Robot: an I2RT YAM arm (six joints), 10 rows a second.
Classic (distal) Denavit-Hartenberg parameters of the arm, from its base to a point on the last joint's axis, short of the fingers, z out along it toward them. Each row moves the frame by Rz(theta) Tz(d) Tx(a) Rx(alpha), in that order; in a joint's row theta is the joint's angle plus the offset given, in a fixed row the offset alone. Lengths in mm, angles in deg.
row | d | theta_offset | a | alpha
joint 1 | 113.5 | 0 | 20 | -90
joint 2 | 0 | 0 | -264 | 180
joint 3 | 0 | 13.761 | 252.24 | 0
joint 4 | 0 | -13.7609 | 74 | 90
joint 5 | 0 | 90 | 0 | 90
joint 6 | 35.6 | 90 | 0 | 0
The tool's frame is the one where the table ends.
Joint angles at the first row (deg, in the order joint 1, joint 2, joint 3, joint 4, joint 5, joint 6):
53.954, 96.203, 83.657, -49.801, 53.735, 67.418
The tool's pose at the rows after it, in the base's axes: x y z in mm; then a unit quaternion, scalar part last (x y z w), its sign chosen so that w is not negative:
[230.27 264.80 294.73 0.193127 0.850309 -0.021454 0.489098]
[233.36 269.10 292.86 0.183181 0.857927 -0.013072 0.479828]
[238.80 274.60 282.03 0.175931 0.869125 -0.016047 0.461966]
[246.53 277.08 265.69 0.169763 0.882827 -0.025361 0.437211]
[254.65 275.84 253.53 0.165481 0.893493 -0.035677 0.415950]
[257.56 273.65 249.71 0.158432 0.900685 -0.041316 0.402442]
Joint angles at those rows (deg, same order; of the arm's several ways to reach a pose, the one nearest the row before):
53.626, 96.313, 82.806, -45.976, 52.817, 63.789
53.517, 97.143, 83.350, -44.948, 50.894, 62.456
53.211, 99.306, 83.898, -45.016, 48.818, 62.435
52.314, 101.732, 83.787, -45.080, 46.238, 62.390
51.070, 103.526, 83.766, -45.299, 44.075, 61.823
50.414, 103.985, 83.768, -45.890, 42.632, 60.927

